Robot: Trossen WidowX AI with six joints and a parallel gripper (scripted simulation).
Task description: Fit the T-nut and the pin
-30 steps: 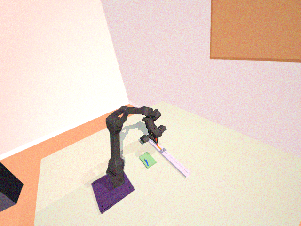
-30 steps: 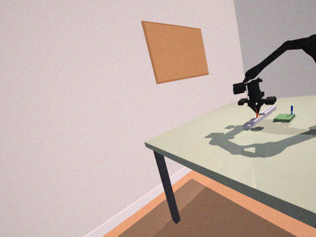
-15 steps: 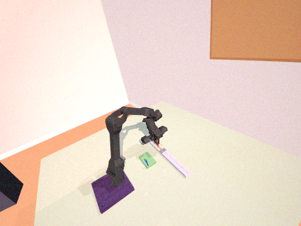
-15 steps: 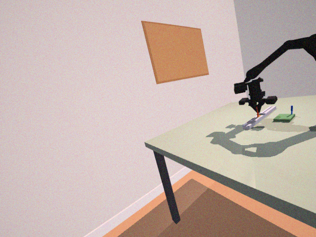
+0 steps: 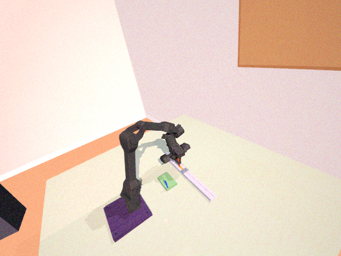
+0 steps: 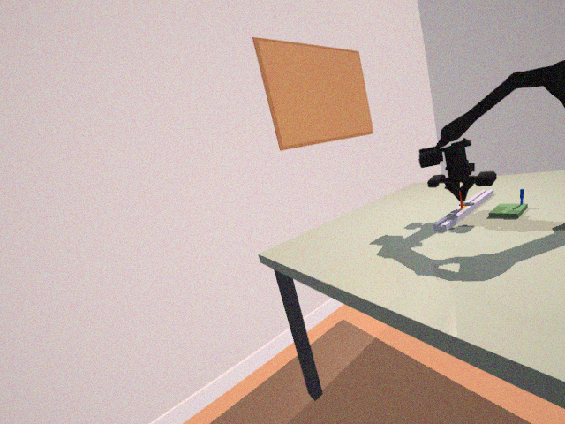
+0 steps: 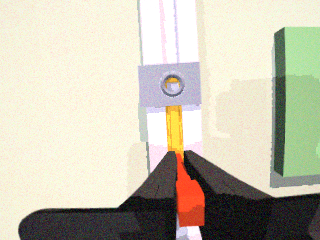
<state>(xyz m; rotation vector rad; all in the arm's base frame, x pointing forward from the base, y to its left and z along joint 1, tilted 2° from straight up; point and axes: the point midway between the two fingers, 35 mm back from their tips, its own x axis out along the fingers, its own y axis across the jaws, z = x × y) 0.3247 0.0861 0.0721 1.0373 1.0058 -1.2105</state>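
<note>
Now: the brass T-nut 20 mm to the right of my gripper tip. Also, from my gripper tip: aluminum rail 40 mm to the right, 30 mm below, 10 mm ahead; then green tray 120 mm behind, 60 mm to the right, 40 mm below; then blue pin 130 mm behind, 80 mm to the right, 20 mm below.
</note>
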